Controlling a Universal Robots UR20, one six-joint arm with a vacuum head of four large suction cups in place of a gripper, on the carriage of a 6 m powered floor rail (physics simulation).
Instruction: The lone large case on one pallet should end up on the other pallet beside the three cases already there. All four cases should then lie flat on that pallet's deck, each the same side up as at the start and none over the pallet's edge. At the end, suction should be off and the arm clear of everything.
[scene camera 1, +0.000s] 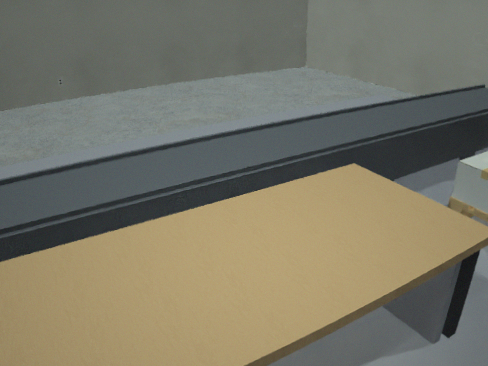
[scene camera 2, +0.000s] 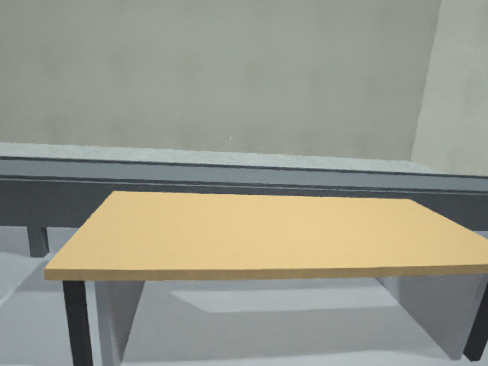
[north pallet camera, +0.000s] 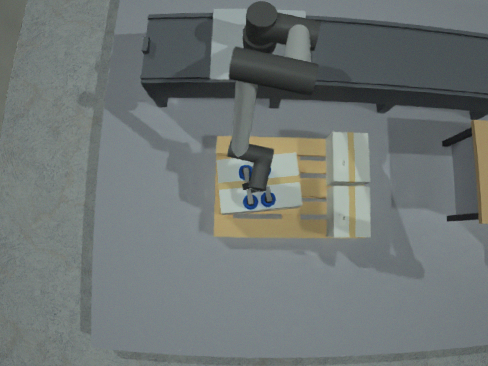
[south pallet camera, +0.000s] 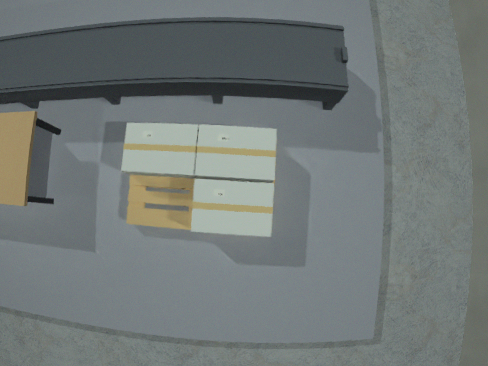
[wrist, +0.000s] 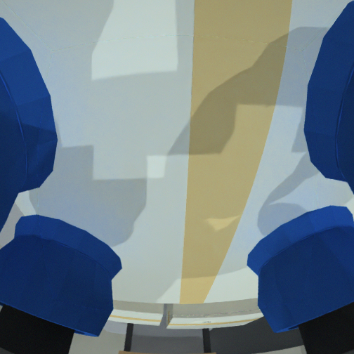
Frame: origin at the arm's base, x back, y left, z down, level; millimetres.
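Seen in the pictures: arm's base at its link origin: (north pallet camera: 259, 42).
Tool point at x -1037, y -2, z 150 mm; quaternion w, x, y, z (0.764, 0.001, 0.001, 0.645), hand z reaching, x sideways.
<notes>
Offsets run from my tool point to a thing's top centre. Level surfaces: height alone.
The lone large white case (north pallet camera: 287, 167) (wrist: 130, 115) with a tan tape stripe lies flat and slightly turned on the left part of the north pallet (north pallet camera: 250, 228). My suction head (north pallet camera: 257, 186) (wrist: 178, 190), with four blue cups, is low over that case. Shadows beside the cups in the wrist view suggest a small gap; I see no sign of hold. In the south pallet view, three large white cases (south pallet camera: 160, 162) (south pallet camera: 235, 167) (south pallet camera: 232, 222) lie flat; the south pallet (south pallet camera: 160, 216) shows bare slats at its lower left quarter.
Two narrower white cases {dz +40, dx +240, dy +702 mm} (north pallet camera: 342, 170) {dz +52, dx -165, dy +702 mm} (north pallet camera: 342, 200) stand at the north pallet's right end. The floor rail (north pallet camera: 400, 62) (south pallet camera: 175, 55) (scene camera 1: 200, 155) (scene camera 2: 200, 170) runs behind. A wooden table {dz -110 mm} (scene camera 1: 250, 250) (scene camera 2: 260, 230) (north pallet camera: 480, 170) (south pallet camera: 17, 160) stands between the pallets.
</notes>
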